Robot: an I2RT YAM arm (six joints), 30 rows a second.
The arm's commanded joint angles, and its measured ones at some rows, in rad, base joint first. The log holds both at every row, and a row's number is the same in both.
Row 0, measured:
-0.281, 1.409, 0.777, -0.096, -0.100, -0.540
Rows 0 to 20, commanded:
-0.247, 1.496, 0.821, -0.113, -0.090, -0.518
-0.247, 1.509, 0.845, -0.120, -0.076, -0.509
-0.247, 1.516, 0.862, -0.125, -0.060, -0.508
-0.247, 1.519, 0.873, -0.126, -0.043, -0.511
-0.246, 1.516, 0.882, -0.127, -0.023, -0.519
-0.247, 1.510, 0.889, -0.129, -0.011, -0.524
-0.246, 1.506, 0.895, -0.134, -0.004, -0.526
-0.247, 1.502, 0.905, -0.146, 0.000, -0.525
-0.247, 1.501, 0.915, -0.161, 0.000, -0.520
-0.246, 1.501, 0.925, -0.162, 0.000, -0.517
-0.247, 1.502, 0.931, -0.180, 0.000, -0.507
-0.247, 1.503, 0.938, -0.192, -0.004, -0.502
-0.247, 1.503, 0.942, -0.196, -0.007, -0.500
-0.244, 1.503, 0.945, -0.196, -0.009, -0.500
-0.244, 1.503, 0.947, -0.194, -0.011, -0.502
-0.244, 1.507, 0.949, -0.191, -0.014, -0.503
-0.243, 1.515, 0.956, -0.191, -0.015, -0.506
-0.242, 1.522, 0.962, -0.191, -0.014, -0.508
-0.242, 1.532, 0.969, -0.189, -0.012, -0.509
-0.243, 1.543, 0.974, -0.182, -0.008, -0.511
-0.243, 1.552, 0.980, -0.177, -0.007, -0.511
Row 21, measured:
-0.253, 1.503, 0.938, -0.215, -0.022, -0.516
